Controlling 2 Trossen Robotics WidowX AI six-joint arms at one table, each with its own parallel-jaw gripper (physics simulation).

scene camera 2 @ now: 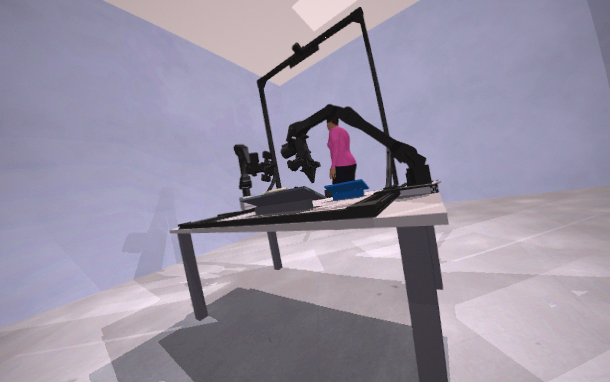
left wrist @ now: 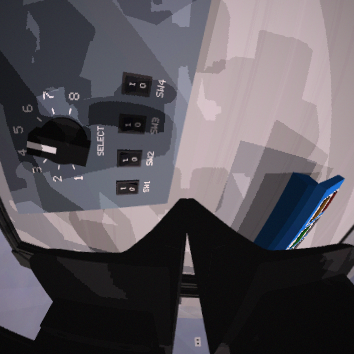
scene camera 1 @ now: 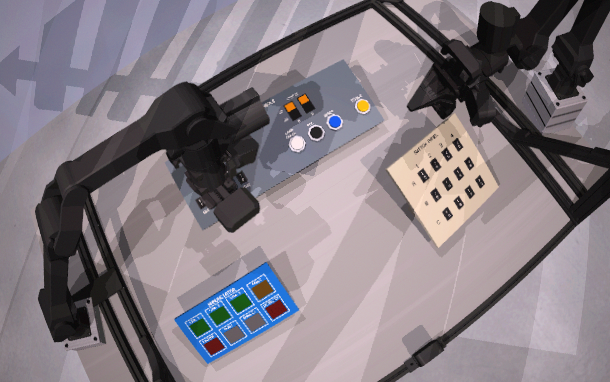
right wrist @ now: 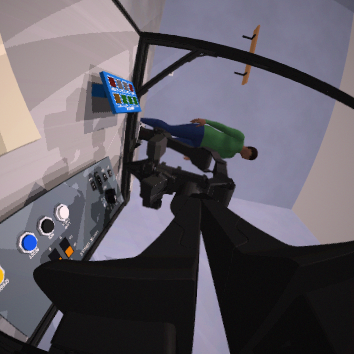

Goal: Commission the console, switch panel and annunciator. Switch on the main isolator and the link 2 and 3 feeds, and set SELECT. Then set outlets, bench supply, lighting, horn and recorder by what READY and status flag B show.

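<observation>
A SELECT knob (left wrist: 62, 140) is part of the scene. The left gripper (scene camera 1: 218, 203), (left wrist: 185, 204), (right wrist: 122, 164) is shut and holds nothing. The right gripper (scene camera 1: 408, 108), (right wrist: 197, 199) is shut and holds nothing.
</observation>
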